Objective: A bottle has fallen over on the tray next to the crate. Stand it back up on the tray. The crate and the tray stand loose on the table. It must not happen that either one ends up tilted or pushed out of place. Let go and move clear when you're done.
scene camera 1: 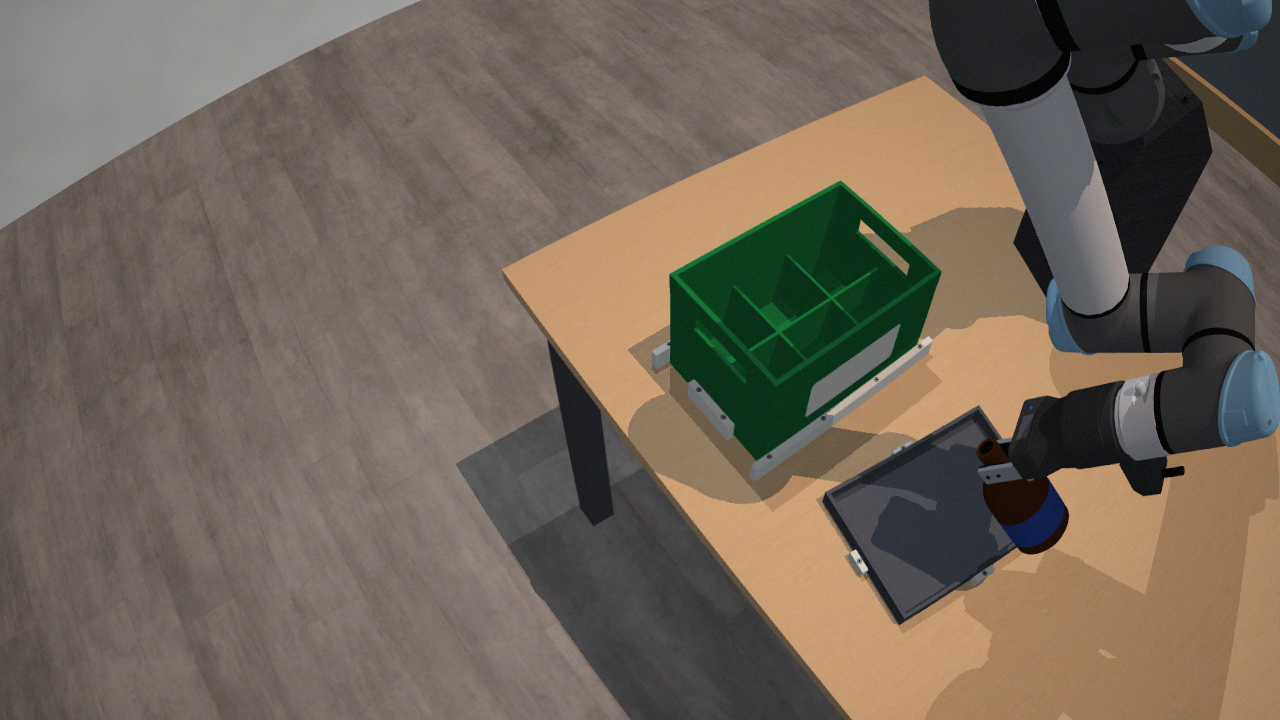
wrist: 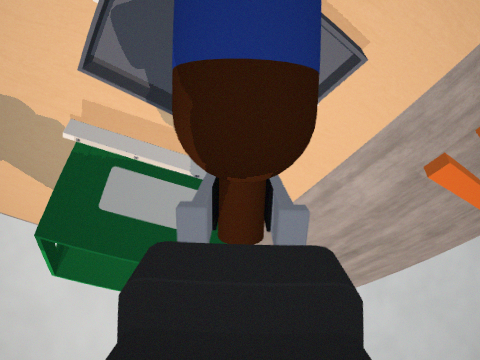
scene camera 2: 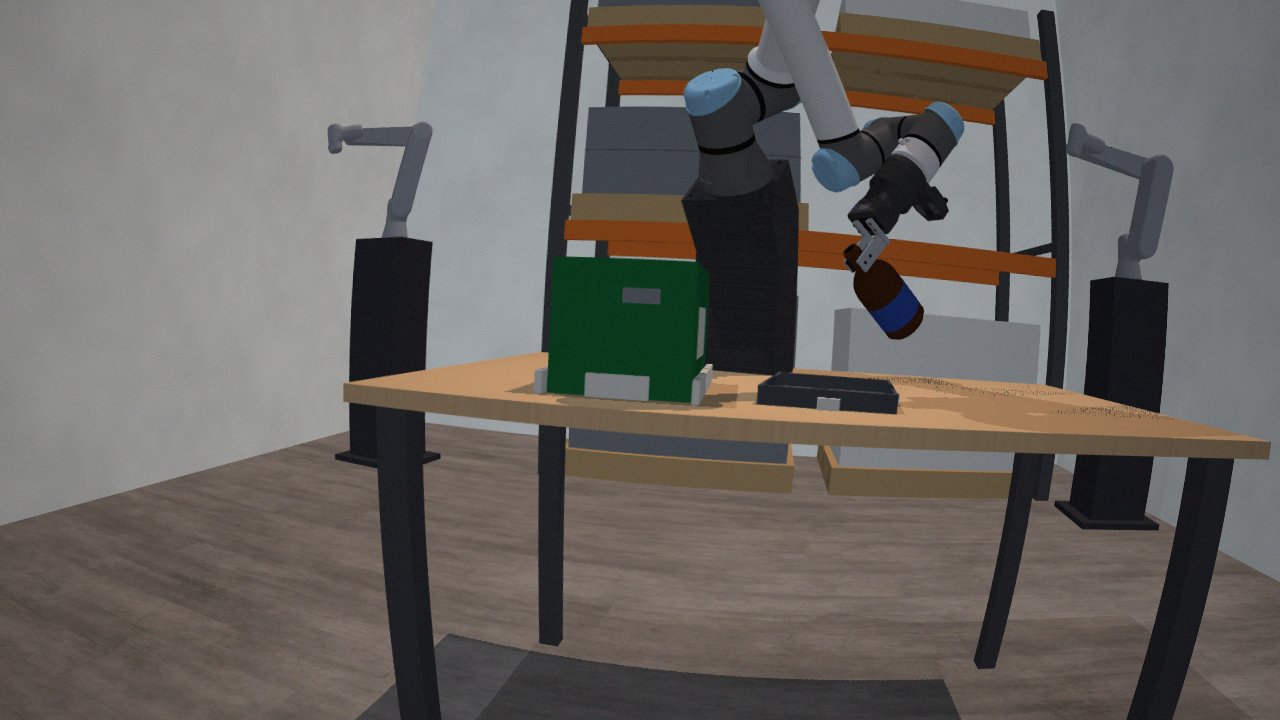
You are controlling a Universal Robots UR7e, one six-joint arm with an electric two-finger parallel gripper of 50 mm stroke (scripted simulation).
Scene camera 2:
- my gripper: 854, 267
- dark grey tray: 860, 394
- green crate: 659, 341
